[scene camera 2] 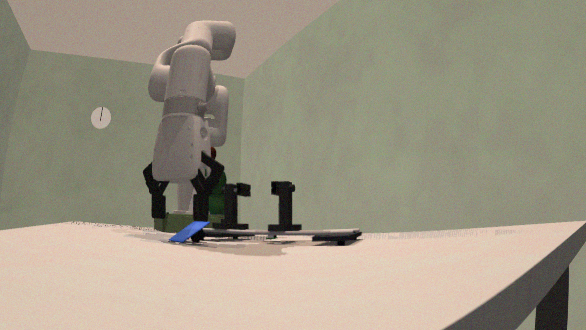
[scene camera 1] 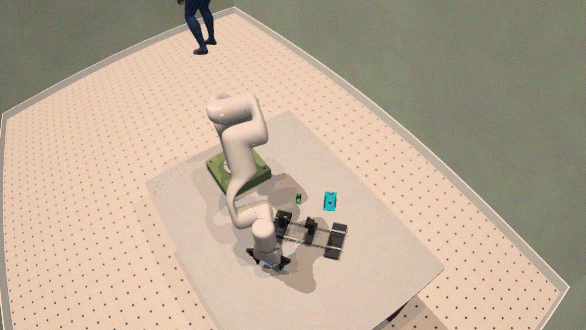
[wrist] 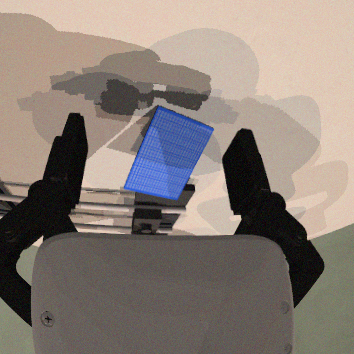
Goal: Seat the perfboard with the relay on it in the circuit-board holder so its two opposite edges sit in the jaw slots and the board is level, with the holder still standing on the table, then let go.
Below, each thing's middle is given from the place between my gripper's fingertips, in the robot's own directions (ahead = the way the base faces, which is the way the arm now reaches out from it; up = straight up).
Scene:
Right now my hand is 40 mm past the blue perfboard [wrist: 172,143], 30 mm to the right of it and 20 mm above it. Also, from my hand: black circuit-board holder [scene camera 2: 229,227] (210 mm to the left, 30 mm behind, 20 mm above).

